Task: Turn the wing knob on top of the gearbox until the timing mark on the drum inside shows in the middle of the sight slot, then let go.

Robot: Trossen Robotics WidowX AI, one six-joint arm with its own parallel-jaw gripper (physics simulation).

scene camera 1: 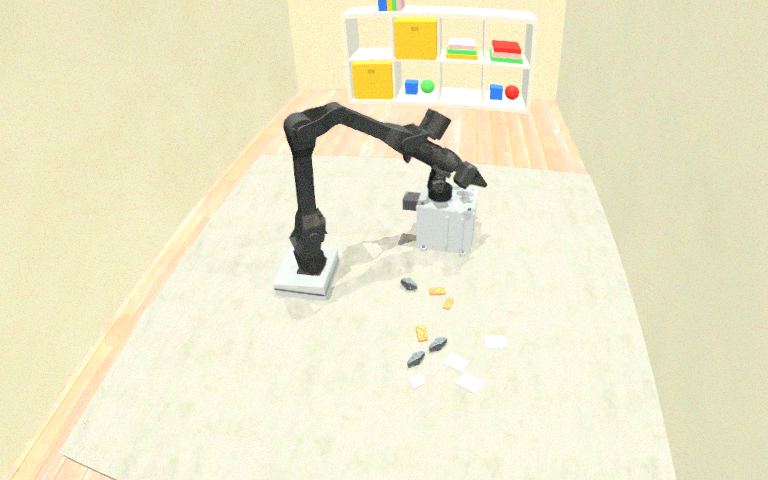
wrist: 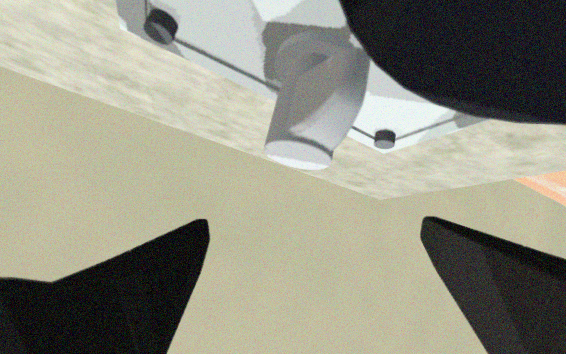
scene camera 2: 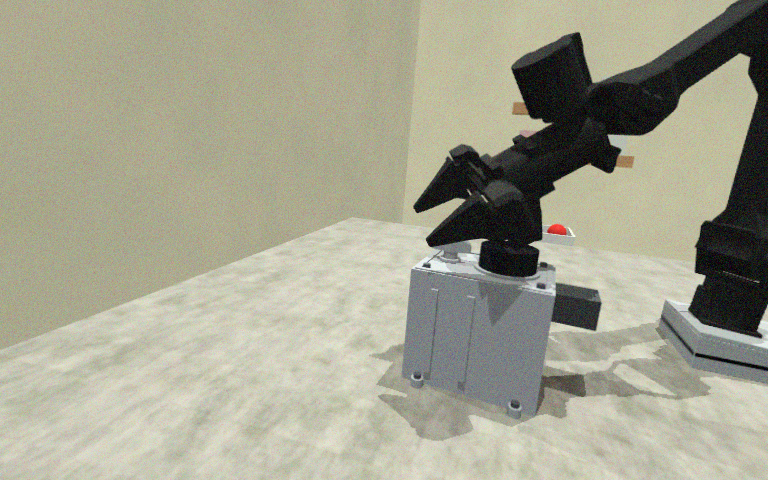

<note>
In view: the gripper (scene camera 2: 420, 225) and a grey gearbox (scene camera 2: 479, 328).
The gripper also shows in scene camera 1 (scene camera 1: 479, 180) and in the wrist view (wrist: 314, 228). The grey gearbox also shows in the wrist view (wrist: 430, 75).
</note>
